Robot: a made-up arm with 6 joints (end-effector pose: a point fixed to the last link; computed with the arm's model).
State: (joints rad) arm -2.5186 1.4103 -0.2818 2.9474 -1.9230 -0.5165
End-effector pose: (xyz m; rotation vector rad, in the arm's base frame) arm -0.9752 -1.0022 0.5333 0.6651 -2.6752 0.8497
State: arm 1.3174 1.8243 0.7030 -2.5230 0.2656 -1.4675
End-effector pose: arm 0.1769 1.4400 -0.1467 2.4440 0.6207 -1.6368
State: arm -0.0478 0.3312 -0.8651 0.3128 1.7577 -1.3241
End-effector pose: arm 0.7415 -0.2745 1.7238 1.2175 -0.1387 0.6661
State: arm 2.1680 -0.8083 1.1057 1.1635 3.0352 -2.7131
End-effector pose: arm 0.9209 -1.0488 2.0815 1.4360 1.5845 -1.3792
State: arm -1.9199 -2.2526 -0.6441 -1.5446 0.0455 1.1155
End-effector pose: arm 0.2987 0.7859 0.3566 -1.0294 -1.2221 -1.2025
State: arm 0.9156 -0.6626 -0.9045 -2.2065 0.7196 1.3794
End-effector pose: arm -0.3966 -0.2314 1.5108 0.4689 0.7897 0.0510
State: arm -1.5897 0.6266 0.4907 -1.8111 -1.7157 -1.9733
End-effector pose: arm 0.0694 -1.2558 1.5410 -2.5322 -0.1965 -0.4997
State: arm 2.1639 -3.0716 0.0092 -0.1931 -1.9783 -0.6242
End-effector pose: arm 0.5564 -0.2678 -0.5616 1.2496 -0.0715 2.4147
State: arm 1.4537 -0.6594 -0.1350 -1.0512 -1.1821 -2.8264
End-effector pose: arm 0.1410 -0.2875 1.8829 -1.1214 -2.6332 0.8329
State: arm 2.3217 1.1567 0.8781 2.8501 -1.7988 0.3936
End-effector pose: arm -1.3619 1.1195 1.2571 -1.1058 -1.2100 -0.8226
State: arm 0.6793 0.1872 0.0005 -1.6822 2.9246 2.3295
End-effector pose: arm 0.5211 0.4377 1.7347 -0.4979 0.9776 -2.2305
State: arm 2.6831 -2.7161 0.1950 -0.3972 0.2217 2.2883
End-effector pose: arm 1.0959 -0.1533 -0.2901 1.2723 -0.1109 -0.2339
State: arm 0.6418 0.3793 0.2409 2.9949 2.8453 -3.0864
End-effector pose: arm 0.6255 0.8505 2.0366 0.9911 -2.9251 -0.2477
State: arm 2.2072 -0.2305 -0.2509 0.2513 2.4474 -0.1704
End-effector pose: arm 0.1522 0.3080 2.2330 2.4570 -1.2706 1.4648
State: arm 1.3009 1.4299 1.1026 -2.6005 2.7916 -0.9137
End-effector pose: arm 0.2914 1.7922 0.6116 1.1635 -1.0739 -1.2346
